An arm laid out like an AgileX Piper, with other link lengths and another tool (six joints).
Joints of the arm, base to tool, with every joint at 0 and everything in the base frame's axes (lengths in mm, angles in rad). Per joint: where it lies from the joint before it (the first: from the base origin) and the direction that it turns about. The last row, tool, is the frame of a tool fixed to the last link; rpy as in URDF.
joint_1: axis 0 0 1 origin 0.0 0.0 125.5
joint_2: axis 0 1 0 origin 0.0 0.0 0.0
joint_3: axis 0 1 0 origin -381.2 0.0 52.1
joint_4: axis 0.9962 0 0.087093 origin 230.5 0.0 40.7
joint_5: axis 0 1 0 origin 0.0 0.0 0.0
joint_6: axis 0.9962 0 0.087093 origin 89.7 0.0 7.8
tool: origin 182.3 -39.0 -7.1 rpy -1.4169 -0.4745 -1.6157
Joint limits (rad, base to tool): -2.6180..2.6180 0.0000..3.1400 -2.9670..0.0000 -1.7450..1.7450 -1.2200..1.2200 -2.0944..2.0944
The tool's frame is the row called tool.
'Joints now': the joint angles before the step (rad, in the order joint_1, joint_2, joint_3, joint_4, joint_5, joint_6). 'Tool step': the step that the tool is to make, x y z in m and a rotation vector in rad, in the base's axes. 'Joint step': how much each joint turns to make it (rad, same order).
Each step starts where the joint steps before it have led.
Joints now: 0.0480, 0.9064, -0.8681, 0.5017, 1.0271, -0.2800
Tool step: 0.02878, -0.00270, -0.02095, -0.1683, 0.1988, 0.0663
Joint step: 0.2169, 0.2368, -0.1352, -0.2397, 0.0573, 0.2112
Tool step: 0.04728, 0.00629, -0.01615, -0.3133, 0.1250, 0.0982
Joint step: 0.2555, 0.2849, -0.1986, -0.3127, 0.1306, 0.2097
